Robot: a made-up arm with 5 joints.
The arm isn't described. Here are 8 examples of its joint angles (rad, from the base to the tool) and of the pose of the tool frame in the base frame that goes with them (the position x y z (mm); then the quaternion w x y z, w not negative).
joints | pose
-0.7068 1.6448 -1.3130 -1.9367 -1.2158 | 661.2 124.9 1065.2 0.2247 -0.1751 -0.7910 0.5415
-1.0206 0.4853 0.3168 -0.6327 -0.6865 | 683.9 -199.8 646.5 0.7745 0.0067 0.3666 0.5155
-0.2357 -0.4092 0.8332 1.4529 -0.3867 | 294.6 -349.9 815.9 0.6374 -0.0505 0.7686 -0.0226
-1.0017 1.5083 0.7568 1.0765 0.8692 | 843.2 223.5 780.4 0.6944 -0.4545 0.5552 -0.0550
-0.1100 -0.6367 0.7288 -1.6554 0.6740 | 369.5 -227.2 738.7 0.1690 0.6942 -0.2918 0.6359
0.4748 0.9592 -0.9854 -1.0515 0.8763 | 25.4 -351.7 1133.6 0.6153 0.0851 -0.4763 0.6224
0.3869 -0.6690 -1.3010 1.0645 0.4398 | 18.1 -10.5 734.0 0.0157 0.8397 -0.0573 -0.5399
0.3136 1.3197 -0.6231 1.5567 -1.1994 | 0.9 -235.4 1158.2 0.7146 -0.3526 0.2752 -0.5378
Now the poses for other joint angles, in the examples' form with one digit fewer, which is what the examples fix.
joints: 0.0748 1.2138 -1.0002 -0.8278 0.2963
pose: 280 -254 1218 0.753 -0.036 -0.422 0.503
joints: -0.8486 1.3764 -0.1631 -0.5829 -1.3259
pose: 848 10 859 0.565 -0.515 -0.087 0.639
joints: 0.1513 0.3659 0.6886 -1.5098 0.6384
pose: 401 -279 1045 0.375 0.484 0.085 0.786
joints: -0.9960 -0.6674 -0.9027 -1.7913 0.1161
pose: 283 -191 752 0.930 0.139 -0.313 0.131
